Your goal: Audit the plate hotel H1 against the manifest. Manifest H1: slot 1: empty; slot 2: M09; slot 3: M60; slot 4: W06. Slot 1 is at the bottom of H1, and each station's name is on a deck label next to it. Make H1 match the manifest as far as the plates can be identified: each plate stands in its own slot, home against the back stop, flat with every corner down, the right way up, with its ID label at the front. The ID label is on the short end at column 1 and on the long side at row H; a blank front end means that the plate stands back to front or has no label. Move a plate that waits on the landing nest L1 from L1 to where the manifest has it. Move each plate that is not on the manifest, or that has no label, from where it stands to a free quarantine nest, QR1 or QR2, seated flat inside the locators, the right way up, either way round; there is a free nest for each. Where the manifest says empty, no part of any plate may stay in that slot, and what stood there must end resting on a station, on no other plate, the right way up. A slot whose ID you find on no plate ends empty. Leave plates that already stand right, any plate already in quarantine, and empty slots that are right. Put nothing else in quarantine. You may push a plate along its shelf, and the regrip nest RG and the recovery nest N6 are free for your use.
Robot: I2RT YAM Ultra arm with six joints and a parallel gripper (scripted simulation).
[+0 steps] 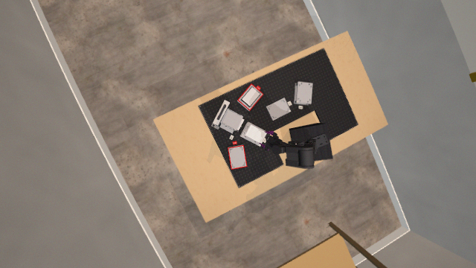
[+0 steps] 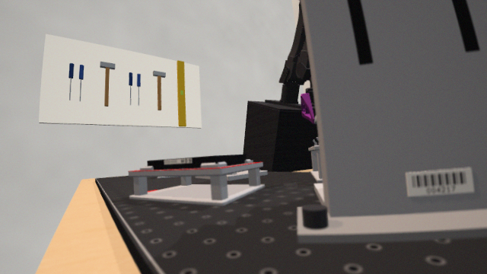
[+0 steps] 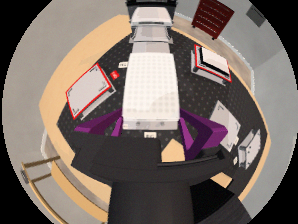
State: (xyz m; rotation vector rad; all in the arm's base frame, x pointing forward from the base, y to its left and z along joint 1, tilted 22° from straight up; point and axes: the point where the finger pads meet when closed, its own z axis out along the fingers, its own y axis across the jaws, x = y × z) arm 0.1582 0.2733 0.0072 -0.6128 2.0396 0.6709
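Right now the white well plate is 4 cm ahead of my hand and 3 cm to the left of it. From my hand the other things lie so: plate hotel H1: 25 cm ahead, 21 cm to the left, 3 cm above; red-rimmed nest: 21 cm to the left, 9 cm below, 7 cm behind; black-sided plate: 31 cm ahead, 8 cm below, 5 cm to the right.
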